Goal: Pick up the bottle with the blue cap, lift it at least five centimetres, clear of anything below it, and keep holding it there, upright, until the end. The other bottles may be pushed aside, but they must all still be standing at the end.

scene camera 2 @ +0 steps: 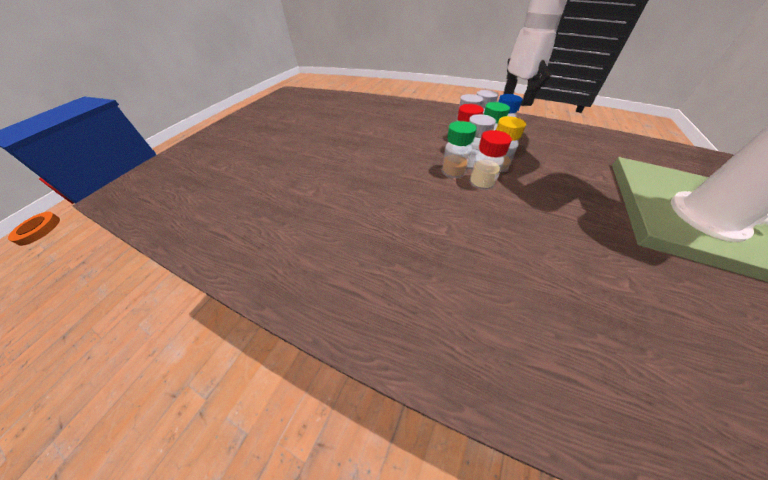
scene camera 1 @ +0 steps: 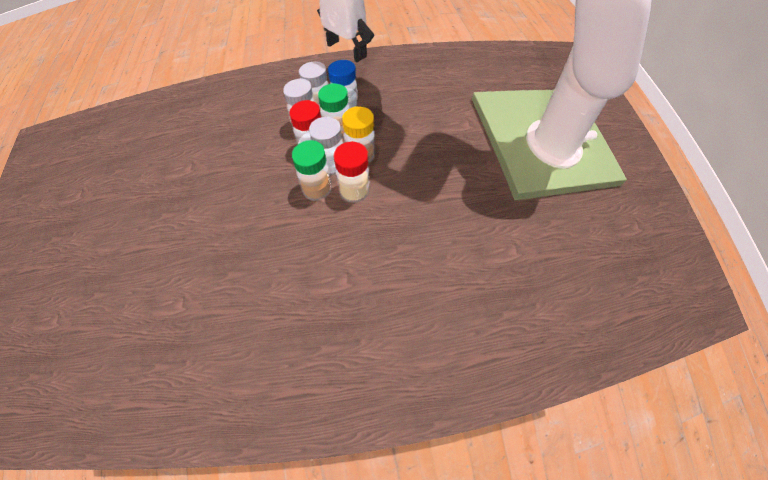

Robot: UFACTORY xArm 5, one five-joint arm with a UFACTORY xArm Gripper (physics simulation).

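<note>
The bottle with the blue cap stands upright at the far right of the bottle cluster; its lower part is mostly hidden by nearer bottles. My gripper is open and empty. It points down, with its fingertips close to the blue cap, just beyond or above it; the exact gap cannot be told. A green-capped bottle stands right in front of the blue-capped one. A grey-capped bottle stands close on its left.
Other standing bottles are yellow-capped, red-capped, green-capped, plus more red- and grey-capped ones, packed closely. The arm's base stands on a green board at the right. The far table edge lies behind the cluster.
</note>
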